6 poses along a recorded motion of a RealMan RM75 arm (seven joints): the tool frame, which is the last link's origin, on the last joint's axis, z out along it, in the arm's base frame.
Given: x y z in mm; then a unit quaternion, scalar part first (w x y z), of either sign.
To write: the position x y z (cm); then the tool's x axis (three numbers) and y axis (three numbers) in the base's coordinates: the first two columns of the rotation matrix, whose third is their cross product. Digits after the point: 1 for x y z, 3 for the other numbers.
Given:
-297, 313, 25, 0.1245, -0.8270, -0.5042, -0.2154
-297, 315, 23, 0.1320, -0.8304, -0.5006, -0.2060
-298, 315, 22, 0.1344, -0.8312, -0.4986, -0.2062
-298, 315, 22, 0.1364, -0.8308, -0.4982, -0.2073
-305, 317, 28, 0.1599, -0.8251, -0.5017, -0.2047
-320, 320, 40, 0.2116, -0.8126, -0.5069, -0.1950
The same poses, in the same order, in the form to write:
-29.7, 31.3, 2.5, 0.399, 0.780, 0.482, 0.888, -0.461, 0.011
-29.7, 31.5, 2.3, 0.414, 0.777, 0.474, 0.886, -0.464, -0.013
-29.8, 31.5, 2.2, 0.418, 0.773, 0.477, 0.884, -0.467, -0.018
-29.8, 31.5, 2.2, 0.418, 0.771, 0.480, 0.884, -0.466, -0.020
-30.5, 31.7, 2.8, 0.413, 0.762, 0.498, 0.893, -0.445, -0.058
-32.0, 32.0, 4.0, 0.410, 0.741, 0.531, 0.906, -0.397, -0.146

